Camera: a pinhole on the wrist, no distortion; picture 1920 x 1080 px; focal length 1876.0 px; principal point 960.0 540.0 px. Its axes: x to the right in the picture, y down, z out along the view. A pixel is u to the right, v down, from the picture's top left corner.
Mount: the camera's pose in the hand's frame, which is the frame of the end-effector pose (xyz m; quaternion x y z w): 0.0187 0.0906 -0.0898 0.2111 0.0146 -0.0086 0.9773
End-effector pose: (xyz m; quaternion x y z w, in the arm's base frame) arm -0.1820 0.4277 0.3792 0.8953 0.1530 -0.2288 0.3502
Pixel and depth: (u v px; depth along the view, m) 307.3 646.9 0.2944
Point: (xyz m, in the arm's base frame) -0.3098 0.2980 0.2878
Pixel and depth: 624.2 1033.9 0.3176
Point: -0.2616 0.2346 0.2608
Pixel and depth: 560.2 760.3 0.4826
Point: -0.3802 0.1970 0.1400
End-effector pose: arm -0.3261 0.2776 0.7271 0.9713 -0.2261 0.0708 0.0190
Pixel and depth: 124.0 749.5 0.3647
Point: -0.4014 0.3367 0.4460
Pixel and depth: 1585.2 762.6 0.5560
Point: -0.0393 0.2242 0.3258
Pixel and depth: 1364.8 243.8 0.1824
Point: -0.2580 0.2564 0.6736
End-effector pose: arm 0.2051 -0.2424 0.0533 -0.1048 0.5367 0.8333 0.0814
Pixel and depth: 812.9 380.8 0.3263
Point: 0.2045 -0.0347 0.0716
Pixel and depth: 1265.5 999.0 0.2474
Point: 0.1163 -0.1136 0.1377
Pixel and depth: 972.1 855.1 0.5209
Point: 0.1438 0.1601 0.1733
